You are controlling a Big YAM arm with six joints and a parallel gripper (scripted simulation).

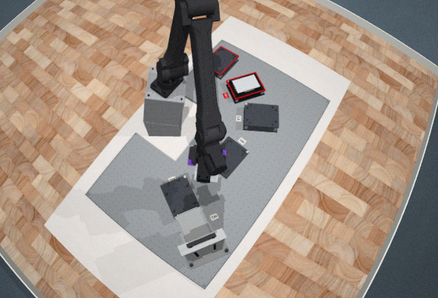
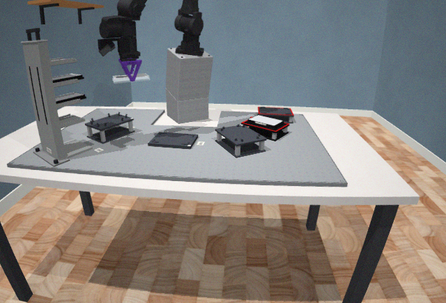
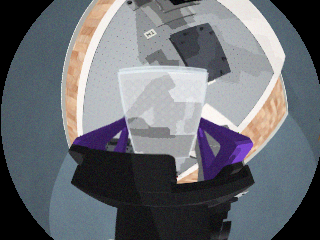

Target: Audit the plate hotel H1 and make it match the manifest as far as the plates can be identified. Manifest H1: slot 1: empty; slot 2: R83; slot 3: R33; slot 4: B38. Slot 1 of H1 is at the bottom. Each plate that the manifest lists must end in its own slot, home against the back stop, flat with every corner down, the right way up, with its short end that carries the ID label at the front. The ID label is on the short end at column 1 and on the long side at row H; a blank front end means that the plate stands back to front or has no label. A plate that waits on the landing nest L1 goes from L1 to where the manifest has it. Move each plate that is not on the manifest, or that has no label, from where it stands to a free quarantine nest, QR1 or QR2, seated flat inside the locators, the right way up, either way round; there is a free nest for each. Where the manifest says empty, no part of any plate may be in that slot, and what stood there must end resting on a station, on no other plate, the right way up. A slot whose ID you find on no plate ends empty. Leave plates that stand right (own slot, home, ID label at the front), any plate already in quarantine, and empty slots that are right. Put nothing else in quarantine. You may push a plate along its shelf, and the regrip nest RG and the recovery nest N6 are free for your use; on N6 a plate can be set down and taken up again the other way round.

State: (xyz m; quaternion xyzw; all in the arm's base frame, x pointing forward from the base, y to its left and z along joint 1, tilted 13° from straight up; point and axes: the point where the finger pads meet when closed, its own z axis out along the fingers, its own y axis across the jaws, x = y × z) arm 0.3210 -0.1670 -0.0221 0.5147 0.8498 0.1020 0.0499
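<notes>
Now: hand 150 mm to the right of the flat pad N6 and 240 mm above it. From my hand the other things lie so: plate hotel H1: 160 mm ahead, 260 mm to the right, 50 mm below; then regrip nest RG: 60 mm behind, 130 mm to the right, 190 mm below; then white plate: right at my hand.
</notes>
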